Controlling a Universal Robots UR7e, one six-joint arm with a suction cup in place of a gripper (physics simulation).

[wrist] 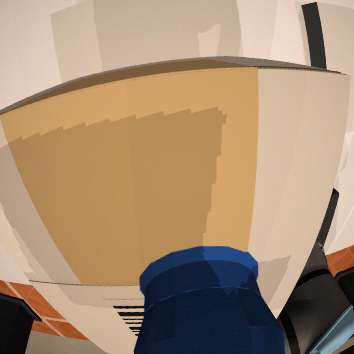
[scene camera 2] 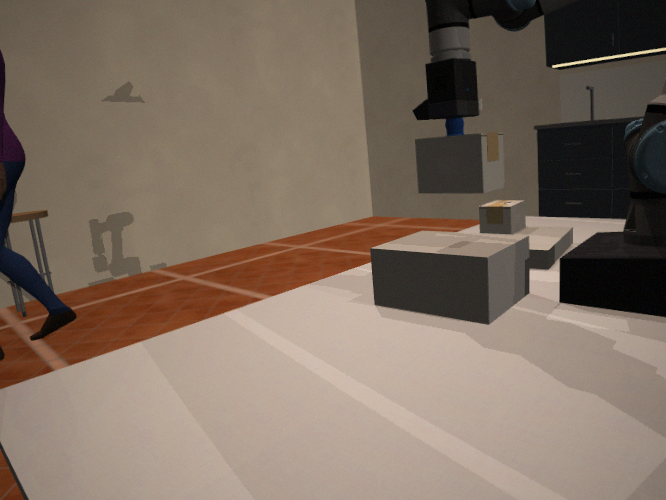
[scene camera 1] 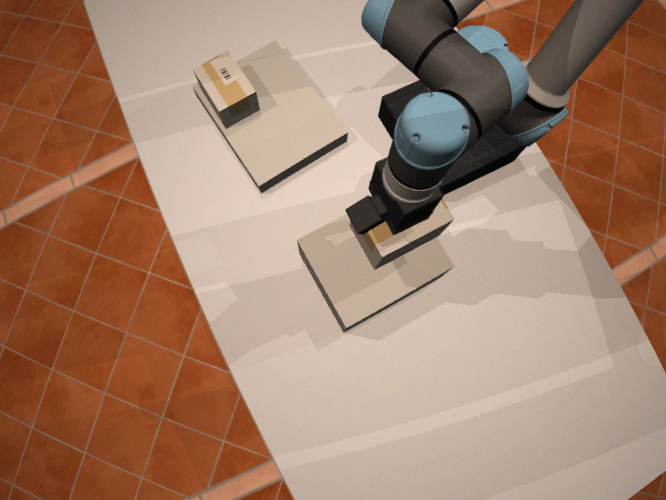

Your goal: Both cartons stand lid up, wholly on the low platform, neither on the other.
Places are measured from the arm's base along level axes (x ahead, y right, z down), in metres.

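Pixels of known places: end effector, tool point: (wrist: pixel 193 254); arm's base, origin of the base link: (scene camera 2: pixel 665 238).
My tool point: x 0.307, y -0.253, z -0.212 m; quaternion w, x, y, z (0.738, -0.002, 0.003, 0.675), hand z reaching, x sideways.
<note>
For each thing: its top centre in the pictures, then the offset to it from my tool point.
- larger carton, middle of its top: (wrist: pixel 169 309) (scene camera 1: pixel 404 212) (scene camera 2: pixel 458 134) dx -0.013, dy -0.009, dz -0.013 m
- smaller carton, middle of its top: (scene camera 1: pixel 223 79) (scene camera 2: pixel 502 203) dx +0.180, dy +0.472, dz +0.184 m
- low platform, middle of its top: (scene camera 1: pixel 267 107) (scene camera 2: pixel 517 236) dx +0.104, dy +0.414, dz +0.266 m
- taller platform, middle of its top: (wrist: pixel 155 97) (scene camera 1: pixel 376 253) (scene camera 2: pixel 449 241) dx +0.015, dy -0.016, dz +0.194 m
The larger carton (scene camera 1: pixel 419 228) (scene camera 2: pixel 449 164) (wrist: pixel 295 125) hangs level, tape and barcode label up, from my suction cup (scene camera 2: pixel 455 127) (wrist: pixel 199 272). In the scene camera 2 view there is a clear gap between it and the taller platform below. The smaller carton (scene camera 1: pixel 216 88) (scene camera 2: pixel 514 219) stands with its tape and barcode label up at the left corner of the low platform (scene camera 1: pixel 290 129) (scene camera 2: pixel 554 235), close to its left edge. I cannot tell exactly how its hidden base edge lies. In the scene camera 1 view the arm hides the cup and part of the held carton.
The taller platform (scene camera 1: pixel 344 296) (scene camera 2: pixel 430 279) stands under the held carton. The black robot base (scene camera 1: pixel 478 161) (scene camera 2: pixel 607 274) is to the right of both platforms in the scene camera 1 view. A person (scene camera 2: pixel 21 269) walks at the left in the scene camera 2 view, beside a stool (scene camera 2: pixel 29 215).
</note>
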